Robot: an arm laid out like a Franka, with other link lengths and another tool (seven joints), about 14 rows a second.
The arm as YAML. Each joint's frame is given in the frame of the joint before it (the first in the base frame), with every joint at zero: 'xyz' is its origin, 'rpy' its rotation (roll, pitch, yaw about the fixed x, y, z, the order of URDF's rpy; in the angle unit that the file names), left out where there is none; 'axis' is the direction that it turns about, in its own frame. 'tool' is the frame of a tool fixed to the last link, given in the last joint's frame.
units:
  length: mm
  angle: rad
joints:
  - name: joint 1
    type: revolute
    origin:
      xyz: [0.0, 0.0, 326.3]
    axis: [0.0, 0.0, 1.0]
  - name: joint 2
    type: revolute
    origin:
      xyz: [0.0, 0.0, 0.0]
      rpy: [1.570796, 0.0, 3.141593]
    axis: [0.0, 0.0, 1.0]
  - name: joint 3
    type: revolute
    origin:
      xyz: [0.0, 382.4, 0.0]
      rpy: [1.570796, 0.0, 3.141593]
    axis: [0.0, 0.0, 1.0]
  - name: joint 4
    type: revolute
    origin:
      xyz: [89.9, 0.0, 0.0]
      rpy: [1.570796, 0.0, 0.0]
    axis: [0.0, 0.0, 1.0]
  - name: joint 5
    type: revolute
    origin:
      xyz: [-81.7, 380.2, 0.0]
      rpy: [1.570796, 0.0, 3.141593]
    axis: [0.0, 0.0, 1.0]
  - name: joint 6
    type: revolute
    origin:
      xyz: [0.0, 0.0, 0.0]
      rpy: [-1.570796, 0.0, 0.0]
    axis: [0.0, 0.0, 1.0]
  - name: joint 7
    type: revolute
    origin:
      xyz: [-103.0, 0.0, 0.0]
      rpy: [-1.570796, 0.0, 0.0]
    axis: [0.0, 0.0, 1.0]
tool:
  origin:
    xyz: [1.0, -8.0, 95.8]
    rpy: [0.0, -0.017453, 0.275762]
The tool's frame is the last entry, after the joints.
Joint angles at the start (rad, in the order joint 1, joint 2, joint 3, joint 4, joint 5, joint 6, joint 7):
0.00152 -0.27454 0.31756 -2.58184 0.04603 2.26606 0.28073
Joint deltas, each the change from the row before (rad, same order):
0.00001 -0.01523 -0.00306 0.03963 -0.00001 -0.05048 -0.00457
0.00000 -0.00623 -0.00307 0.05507 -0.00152 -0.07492 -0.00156
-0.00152 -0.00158 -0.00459 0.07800 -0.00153 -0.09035 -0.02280
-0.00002 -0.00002 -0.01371 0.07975 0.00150 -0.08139 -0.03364
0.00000 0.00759 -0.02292 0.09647 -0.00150 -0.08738 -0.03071
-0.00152 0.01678 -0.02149 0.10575 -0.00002 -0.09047 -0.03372
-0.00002 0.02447 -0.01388 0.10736 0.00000 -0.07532 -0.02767
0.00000 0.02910 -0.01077 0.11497 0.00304 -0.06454 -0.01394
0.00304 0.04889 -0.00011 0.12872 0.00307 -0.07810 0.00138
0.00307 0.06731 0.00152 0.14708 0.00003 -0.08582 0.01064
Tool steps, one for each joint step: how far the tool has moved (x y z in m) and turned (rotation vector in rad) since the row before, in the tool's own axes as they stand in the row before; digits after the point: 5 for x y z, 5 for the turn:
-0.00386 0.00188 -0.01870 -0.00036 -0.00430 -0.00214
-0.00519 0.00294 -0.02015 0.00762 0.01154 -0.00130
-0.00812 0.00337 -0.02807 0.00379 0.01017 -0.02066
-0.00914 -0.00064 -0.03005 -0.00647 0.00486 -0.02320
-0.01241 -0.00476 -0.03498 -0.01016 0.00243 -0.01397
-0.01279 -0.00562 -0.03544 -0.01130 0.00573 -0.01696
-0.01172 -0.00215 -0.03422 -0.01350 -0.00360 -0.01962
-0.01151 -0.00101 -0.03637 -0.02054 -0.01570 -0.00854
-0.01282 0.00593 -0.03112 -0.01385 0.00268 -0.00748
-0.01674 0.00624 -0.02845 -0.01137 0.00981 -0.00029

